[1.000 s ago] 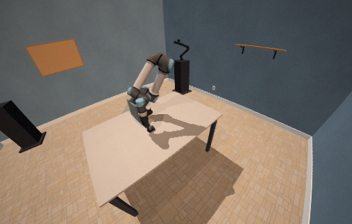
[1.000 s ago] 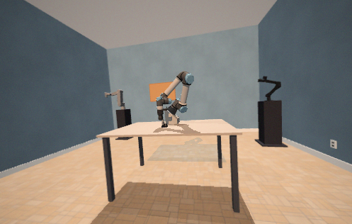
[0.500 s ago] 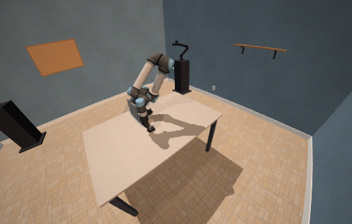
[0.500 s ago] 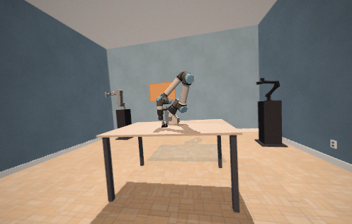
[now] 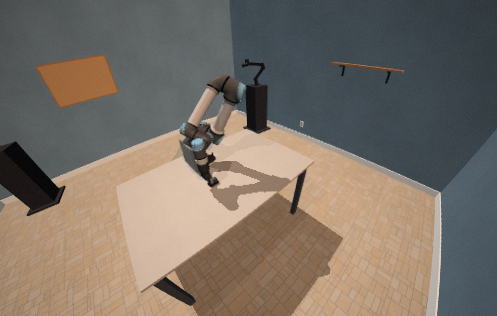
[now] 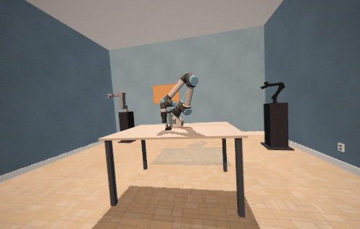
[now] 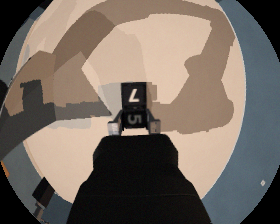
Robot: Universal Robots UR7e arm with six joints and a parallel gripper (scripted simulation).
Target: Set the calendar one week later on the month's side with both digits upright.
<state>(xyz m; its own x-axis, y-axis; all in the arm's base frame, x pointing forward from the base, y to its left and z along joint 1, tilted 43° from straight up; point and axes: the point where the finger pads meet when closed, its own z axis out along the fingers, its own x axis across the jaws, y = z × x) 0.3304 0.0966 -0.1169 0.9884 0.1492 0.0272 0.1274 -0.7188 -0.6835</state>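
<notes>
My gripper is now 20 mm to the right of the calendar tray and 40 mm above it. Also, from my hand: dark calendar cube: 10 mm below.
</notes>
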